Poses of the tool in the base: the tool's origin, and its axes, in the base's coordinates. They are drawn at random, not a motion.
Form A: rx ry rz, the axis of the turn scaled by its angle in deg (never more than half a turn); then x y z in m.
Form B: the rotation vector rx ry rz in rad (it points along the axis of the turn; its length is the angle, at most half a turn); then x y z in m. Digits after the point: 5 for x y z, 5 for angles.
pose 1, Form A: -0.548 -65.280 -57.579 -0.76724 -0.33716 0.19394
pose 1, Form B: -0.00956 -1.13935 -1.00494 -0.76724 -0.33716 0.19394
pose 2, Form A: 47.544 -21.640 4.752 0.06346 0.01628 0.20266
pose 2, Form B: 0.82980 -0.37769 0.08294 0.06346 0.01628 0.20266
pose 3, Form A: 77.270 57.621 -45.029 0.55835 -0.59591 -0.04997
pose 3, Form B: 1.34862 1.00568 -0.78590 0.55835 -0.59591 -0.04997
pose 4, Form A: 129.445 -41.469 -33.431 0.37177 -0.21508 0.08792
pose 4, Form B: 2.25924 -0.72377 -0.58348 0.37177 -0.21508 0.08792
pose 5, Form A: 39.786 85.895 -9.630 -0.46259 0.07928 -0.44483
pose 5, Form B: 0.69440 1.49915 -0.16808 -0.46259 0.07928 -0.44483
